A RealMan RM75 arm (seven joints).
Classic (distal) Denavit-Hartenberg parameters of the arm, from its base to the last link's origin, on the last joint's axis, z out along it. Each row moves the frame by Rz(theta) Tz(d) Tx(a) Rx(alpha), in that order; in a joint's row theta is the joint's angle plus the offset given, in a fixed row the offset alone. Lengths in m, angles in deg.
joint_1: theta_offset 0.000; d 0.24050; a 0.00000; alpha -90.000
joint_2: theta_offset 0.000; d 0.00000; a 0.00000; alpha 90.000
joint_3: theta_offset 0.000; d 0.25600; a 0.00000; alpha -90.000
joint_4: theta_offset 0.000; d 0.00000; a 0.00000; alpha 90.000
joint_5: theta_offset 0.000; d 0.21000; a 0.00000; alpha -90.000
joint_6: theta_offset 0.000; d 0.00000; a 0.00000; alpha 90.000
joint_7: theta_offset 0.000; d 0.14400; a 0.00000; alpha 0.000
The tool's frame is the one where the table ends.
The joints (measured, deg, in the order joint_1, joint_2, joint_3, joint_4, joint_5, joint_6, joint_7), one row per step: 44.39, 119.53, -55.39, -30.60, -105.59, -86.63, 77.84; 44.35, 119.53, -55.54, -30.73, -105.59, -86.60, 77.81; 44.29, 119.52, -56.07, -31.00, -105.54, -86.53, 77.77; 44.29, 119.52, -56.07, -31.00, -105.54, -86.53, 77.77; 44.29, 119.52, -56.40, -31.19, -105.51, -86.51, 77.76; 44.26, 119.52, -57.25, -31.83, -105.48, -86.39, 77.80; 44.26, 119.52, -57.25, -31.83, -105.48, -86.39, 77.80; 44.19, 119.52, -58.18, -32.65, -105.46, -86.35, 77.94; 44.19, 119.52, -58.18, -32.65, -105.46, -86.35, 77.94; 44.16, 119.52, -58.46, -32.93, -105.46, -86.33, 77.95; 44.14, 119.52, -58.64, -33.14, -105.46, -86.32, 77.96; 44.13, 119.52, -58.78, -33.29, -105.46, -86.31, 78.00
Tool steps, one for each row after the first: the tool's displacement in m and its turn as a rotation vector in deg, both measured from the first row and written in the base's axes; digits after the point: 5 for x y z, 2 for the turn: -0.00001, -0.00004, -0.00001, 0.03, -0.12, 0.14; -0.00025, -0.00035, -0.00041, -0.01, -0.46, 0.53; -0.00025, -0.00035, -0.00041, -0.01, -0.46, 0.53; -0.00073, -0.00047, -0.00063, -0.06, -0.67, 0.83; -0.00199, -0.00048, -0.00095, -0.06, -1.26, 1.59; -0.00199, -0.00048, -0.00095, -0.06, -1.26, 1.59; -0.00351, -0.00062, -0.00103, -0.12, -1.89, 2.43; -0.00351, -0.00062, -0.00103, -0.12, -1.89, 2.43; -0.00398, -0.00062, -0.00099, -0.09, -2.09, 2.73; -0.00436, -0.00057, -0.00089, -0.06, -2.22, 2.94; -0.00465, -0.00054, -0.00085, -0.06, -2.32, 3.07
